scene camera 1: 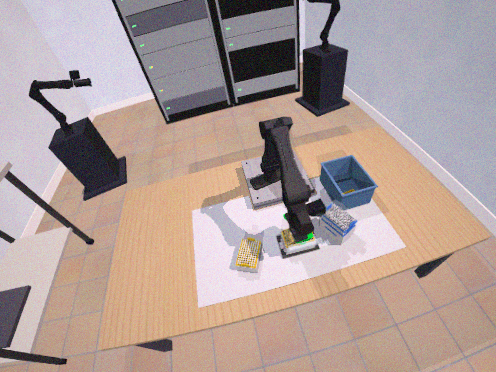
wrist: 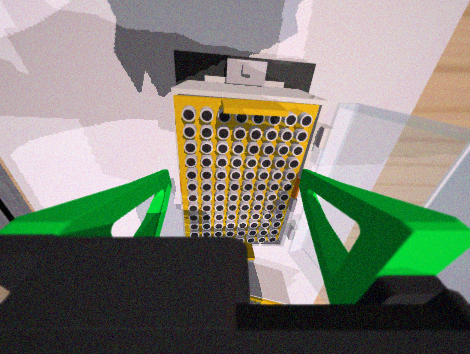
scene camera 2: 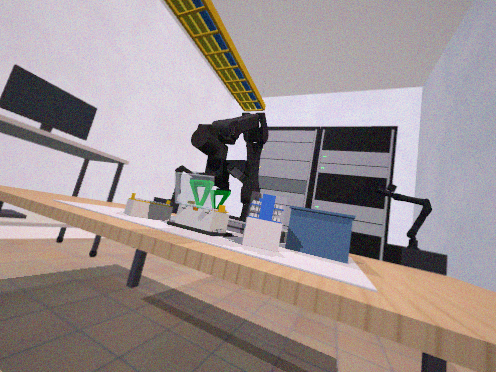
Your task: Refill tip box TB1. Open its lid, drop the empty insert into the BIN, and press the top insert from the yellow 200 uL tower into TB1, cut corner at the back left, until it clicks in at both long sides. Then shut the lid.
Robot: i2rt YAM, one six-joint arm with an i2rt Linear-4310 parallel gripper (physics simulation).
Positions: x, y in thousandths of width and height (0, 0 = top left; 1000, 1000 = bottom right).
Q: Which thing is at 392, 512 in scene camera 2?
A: A clear lid.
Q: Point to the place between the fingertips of my gripper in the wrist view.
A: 501, 501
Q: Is my gripper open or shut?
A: Open.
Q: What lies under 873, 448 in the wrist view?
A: A clear lid.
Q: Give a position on a yellow insert tower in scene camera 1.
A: At 501, 698
